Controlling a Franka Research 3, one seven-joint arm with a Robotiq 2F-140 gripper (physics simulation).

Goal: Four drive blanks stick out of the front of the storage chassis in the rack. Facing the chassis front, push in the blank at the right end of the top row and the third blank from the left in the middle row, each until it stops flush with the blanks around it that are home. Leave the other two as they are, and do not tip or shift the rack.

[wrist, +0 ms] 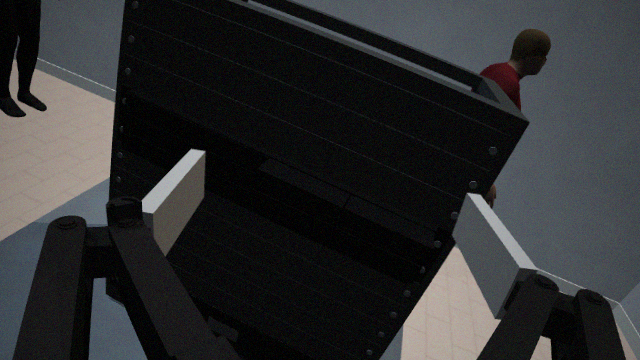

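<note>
The rack (504,132) is a black cabinet, seen at a slant in the wrist view, with dark panels and screws down both sides. Across its middle is a dark recessed band. Two long, faint dark faces (305,182) with a seam between them show along this band. It is too dark to tell whether they belong to the storage chassis, and I cannot make out single drive blanks or which ones stick out. My gripper (334,195) is open wide and empty. Its two pale finger pads stand apart in front of the rack, covering parts of its left and right sides.
A person in a red top (505,82) is behind the rack at the upper right. Dark legs (30,75) of another figure stand at the upper left. A blue-grey surface (65,200) lies at the left, with tiled floor (60,135) beyond and a grey wall (590,150) behind.
</note>
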